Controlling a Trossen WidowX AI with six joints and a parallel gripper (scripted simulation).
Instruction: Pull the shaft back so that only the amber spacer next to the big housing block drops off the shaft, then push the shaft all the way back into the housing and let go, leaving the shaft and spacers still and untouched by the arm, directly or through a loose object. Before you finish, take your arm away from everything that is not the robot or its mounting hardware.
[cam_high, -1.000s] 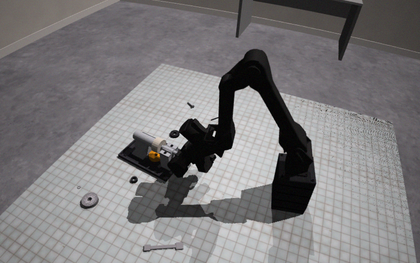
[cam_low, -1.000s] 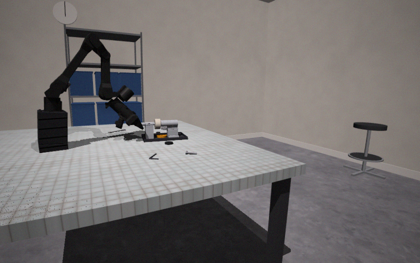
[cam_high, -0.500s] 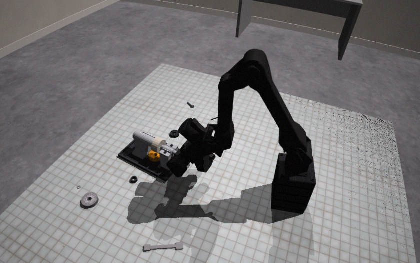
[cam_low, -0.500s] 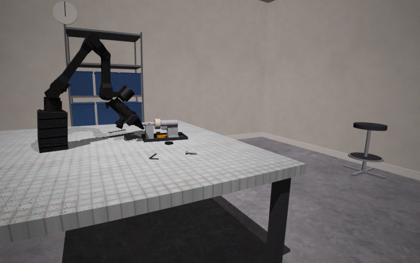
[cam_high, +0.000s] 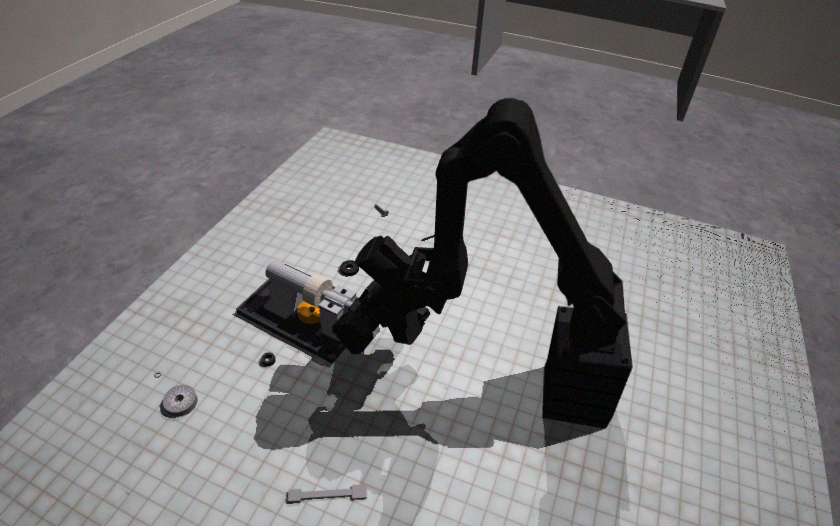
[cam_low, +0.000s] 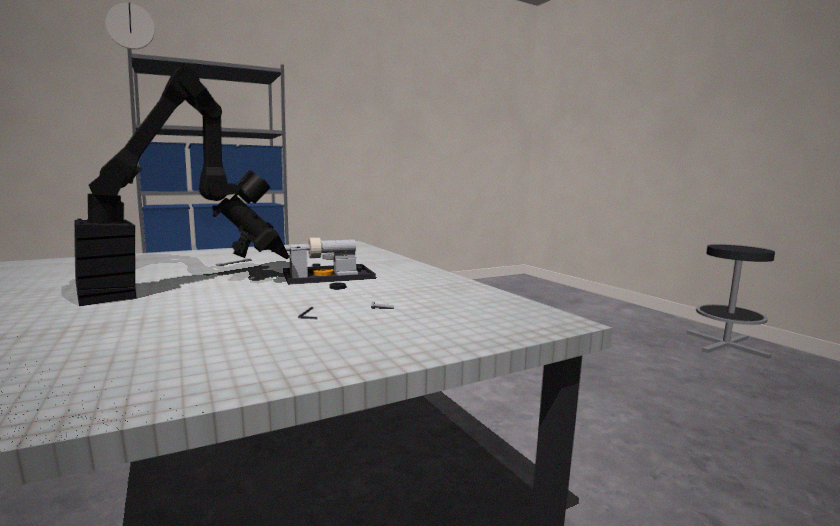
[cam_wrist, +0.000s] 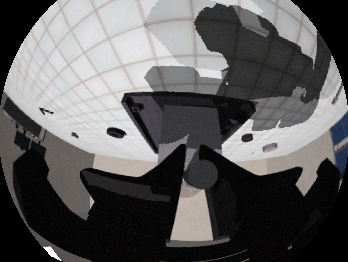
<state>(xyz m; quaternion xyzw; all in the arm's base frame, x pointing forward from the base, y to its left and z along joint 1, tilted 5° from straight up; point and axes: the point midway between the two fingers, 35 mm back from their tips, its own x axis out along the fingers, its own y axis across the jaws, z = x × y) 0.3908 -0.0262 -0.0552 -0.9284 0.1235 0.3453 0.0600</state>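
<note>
Right now the grey shaft is 60 mm ahead of my hand and 20 mm to the right of it. Round my hand: amber spacer: 110 mm ahead, 30 mm to the right, 70 mm below; grey disc: 260 mm ahead, 220 mm to the left, 70 mm below; screw: 70 mm ahead, 380 mm to the right, 80 mm below.
</note>
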